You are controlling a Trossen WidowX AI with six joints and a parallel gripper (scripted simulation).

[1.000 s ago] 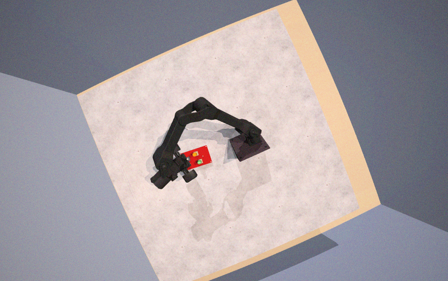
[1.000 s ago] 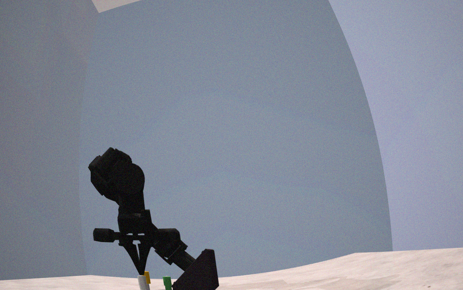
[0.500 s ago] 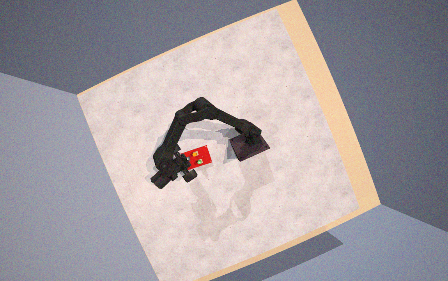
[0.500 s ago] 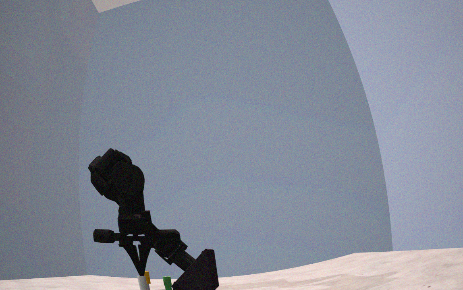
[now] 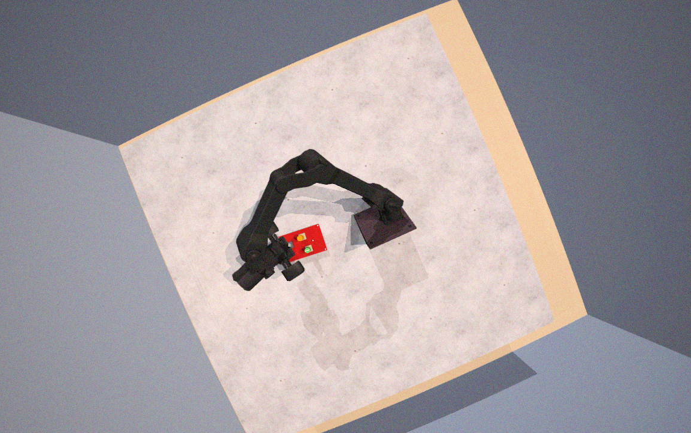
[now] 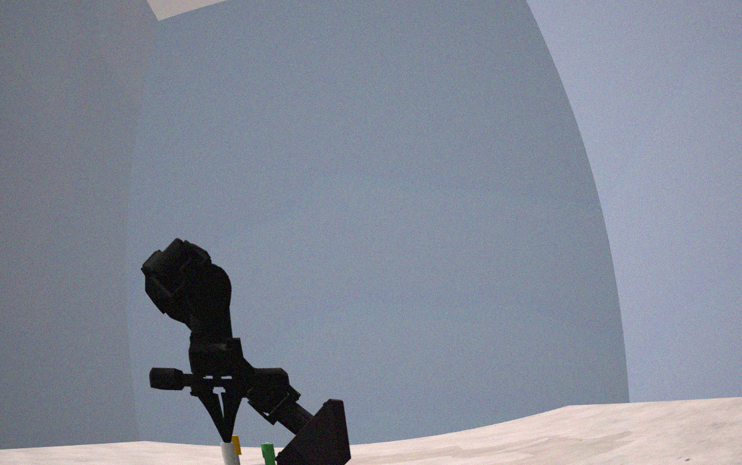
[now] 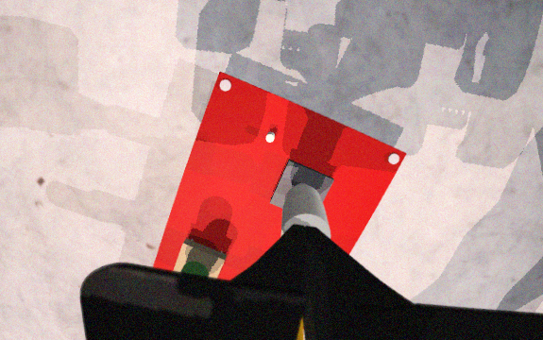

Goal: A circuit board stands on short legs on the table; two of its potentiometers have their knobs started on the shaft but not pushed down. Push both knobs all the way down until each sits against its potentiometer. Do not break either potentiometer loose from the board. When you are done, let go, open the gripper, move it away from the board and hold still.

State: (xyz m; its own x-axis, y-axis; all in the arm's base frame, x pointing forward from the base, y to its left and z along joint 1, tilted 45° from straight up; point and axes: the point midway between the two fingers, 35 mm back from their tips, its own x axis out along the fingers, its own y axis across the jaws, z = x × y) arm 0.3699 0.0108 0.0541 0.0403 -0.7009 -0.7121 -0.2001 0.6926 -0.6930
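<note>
Now: gripper tip 20 mm above the grey knob. From my gripper tip the other things lie so: green knob 60 mm behind, 40 mm to the left, 20 mm below.
</note>
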